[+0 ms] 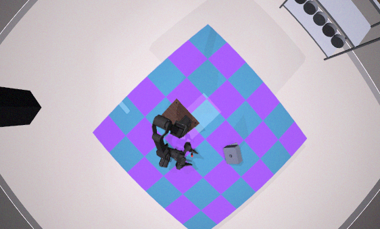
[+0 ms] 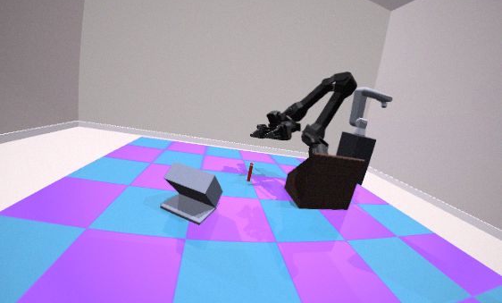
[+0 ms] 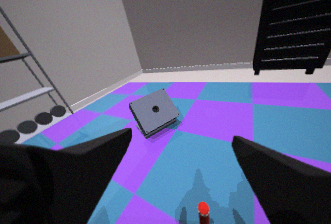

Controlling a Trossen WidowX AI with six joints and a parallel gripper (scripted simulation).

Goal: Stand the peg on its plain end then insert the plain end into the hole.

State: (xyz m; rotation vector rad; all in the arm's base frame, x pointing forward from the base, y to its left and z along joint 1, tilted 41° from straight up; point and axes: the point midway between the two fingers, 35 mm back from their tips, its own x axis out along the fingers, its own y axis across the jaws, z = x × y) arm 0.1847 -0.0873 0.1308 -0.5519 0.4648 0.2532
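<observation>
Right now my gripper tip is 1 cm past the red peg, 2 cm to the left of it and 14 cm above it. Round my gripper tip: grey sloped panel: 21 cm ahead, 19 cm to the left, 13 cm below.
</observation>
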